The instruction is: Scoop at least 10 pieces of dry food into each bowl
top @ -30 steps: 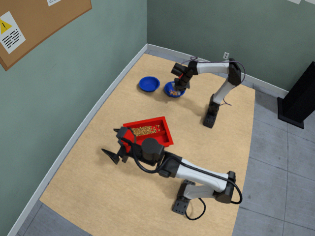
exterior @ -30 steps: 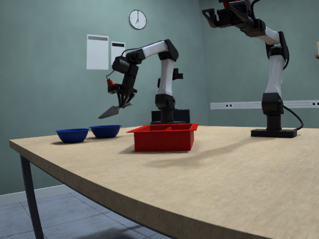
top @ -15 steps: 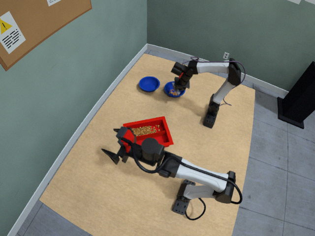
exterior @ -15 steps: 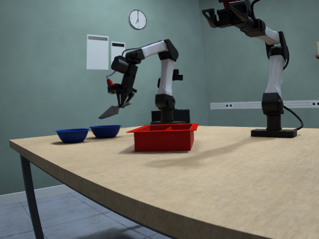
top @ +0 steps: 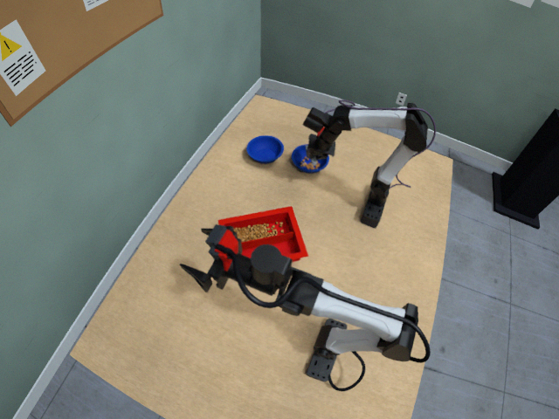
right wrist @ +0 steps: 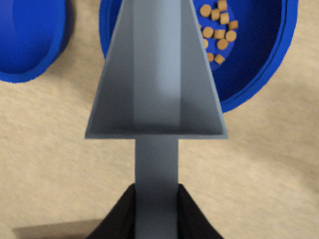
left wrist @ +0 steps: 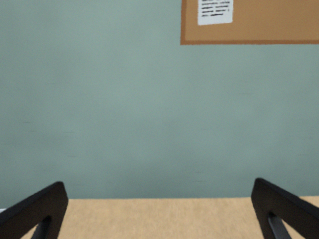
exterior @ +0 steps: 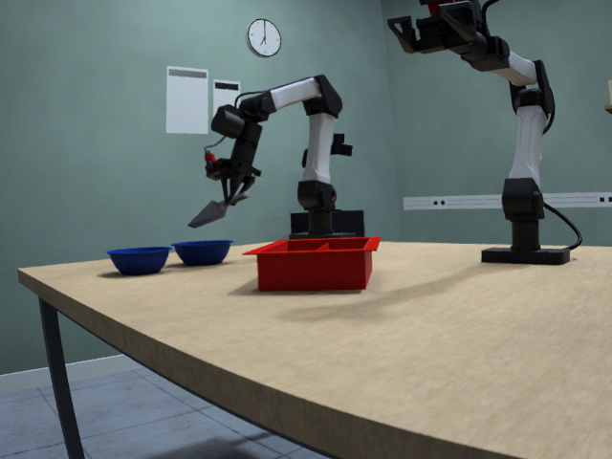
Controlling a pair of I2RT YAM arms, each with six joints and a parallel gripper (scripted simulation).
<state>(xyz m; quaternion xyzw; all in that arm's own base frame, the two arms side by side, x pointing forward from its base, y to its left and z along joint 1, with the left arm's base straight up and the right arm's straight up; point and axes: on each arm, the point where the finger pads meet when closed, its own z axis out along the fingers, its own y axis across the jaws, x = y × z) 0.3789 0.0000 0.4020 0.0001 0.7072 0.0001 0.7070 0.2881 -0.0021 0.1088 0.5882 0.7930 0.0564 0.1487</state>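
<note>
My right gripper is now 6 cm short of the red box, 35 cm to the right of it and 11 cm above it. Round my right hand: grey scoop 2 cm ahead, 3 cm to the right, 2 cm below.
</note>
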